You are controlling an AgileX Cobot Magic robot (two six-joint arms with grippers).
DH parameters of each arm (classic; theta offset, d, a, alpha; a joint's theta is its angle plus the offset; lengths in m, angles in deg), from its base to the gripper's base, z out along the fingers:
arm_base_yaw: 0 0.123 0 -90
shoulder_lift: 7.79 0 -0.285 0
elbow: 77.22 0 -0.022 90
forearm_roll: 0 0.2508 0 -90
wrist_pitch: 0 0 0.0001 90
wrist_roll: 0 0.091 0 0
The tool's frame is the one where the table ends.
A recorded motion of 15 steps. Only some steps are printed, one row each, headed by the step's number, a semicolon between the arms.
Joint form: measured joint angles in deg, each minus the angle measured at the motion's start. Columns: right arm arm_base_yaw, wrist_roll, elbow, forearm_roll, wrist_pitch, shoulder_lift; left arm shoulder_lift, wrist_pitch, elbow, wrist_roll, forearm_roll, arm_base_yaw.
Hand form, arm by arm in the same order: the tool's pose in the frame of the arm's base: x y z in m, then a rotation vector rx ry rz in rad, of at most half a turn. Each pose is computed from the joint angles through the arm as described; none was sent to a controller.
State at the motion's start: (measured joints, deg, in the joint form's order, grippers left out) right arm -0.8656 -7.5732 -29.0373 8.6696 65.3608 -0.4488; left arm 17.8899 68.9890 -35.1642 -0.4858 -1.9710 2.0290
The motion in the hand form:
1: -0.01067 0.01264 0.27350 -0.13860 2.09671 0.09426; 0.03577 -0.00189 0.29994 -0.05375 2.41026 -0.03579
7: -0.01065 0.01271 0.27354 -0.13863 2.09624 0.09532; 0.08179 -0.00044 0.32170 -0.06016 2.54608 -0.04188
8: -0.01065 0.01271 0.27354 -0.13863 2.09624 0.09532; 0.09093 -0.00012 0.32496 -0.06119 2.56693 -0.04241
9: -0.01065 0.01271 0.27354 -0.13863 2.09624 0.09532; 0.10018 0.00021 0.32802 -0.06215 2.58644 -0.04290
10: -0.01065 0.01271 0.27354 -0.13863 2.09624 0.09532; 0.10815 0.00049 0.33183 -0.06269 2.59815 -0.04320
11: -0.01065 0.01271 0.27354 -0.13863 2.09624 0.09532; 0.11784 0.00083 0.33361 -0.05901 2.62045 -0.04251
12: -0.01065 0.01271 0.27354 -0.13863 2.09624 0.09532; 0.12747 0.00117 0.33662 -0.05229 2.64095 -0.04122
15: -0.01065 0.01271 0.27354 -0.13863 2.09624 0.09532; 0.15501 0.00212 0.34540 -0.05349 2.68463 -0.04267
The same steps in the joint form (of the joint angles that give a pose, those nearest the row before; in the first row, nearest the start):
1: 0.00 0.00 0.00 0.00 0.00 0.00; 2.48 0.13 -1.17 -0.04 -0.16 0.00
7: 0.00 0.00 0.00 0.05 -0.02 0.00; 17.43 0.32 -8.52 -0.04 -0.28 0.00
8: 0.00 0.00 0.00 0.05 -0.02 0.00; 20.05 0.32 -9.94 -0.04 -0.27 0.00
9: 0.00 0.00 0.00 0.05 -0.02 0.00; 22.62 0.32 -11.40 -0.04 -0.28 0.00
10: 0.00 0.00 0.00 0.05 -0.02 0.00; 24.78 0.38 -12.93 -0.04 -0.27 0.00
11: 0.00 0.00 0.00 0.05 -0.02 0.00; 27.36 0.44 -14.30 0.16 -0.27 0.00
12: 0.00 0.00 0.00 0.05 -0.02 0.00; 29.93 0.78 -16.05 0.49 -0.28 0.00
15: 0.00 0.00 0.00 0.05 -0.02 0.00; 36.85 1.64 -21.32 0.48 -0.27 0.00

